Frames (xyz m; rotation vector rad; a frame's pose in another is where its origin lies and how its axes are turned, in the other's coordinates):
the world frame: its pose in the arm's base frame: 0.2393 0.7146 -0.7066 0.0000 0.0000 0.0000
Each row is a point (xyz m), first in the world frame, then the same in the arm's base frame.
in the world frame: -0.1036 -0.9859 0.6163
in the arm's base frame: 0.1357 -0.2713 -0.0903
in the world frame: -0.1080 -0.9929 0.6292
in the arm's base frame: 0.1313 -0.2783 -0.0774
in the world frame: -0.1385 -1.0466 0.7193
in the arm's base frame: 0.1008 -0.3320 0.0127
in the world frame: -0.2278 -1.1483 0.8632
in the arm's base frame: 0.0115 -0.4337 0.1566
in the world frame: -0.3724 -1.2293 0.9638
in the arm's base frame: -0.1331 -0.5147 0.2572
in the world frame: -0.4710 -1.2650 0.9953
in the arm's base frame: -0.2317 -0.5504 0.2887
